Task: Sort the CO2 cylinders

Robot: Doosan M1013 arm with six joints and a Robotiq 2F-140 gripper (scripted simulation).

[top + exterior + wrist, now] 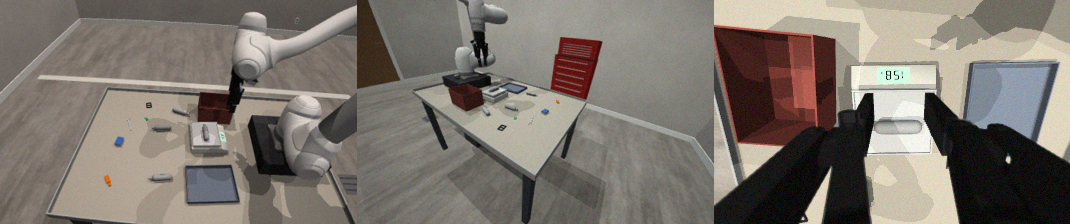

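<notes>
The scale plate is 230 mm below my hand, 100 mm ahead of it and 10 mm to the left of it. The rest, counted from my hand: blue-grey tray 280 mm to the left, 280 mm below, 80 mm ahead; red scrap bin 250 mm below, 210 mm to the right, 30 mm ahead; white scale 250 mm below, 90 mm ahead, 10 mm to the left.
</notes>
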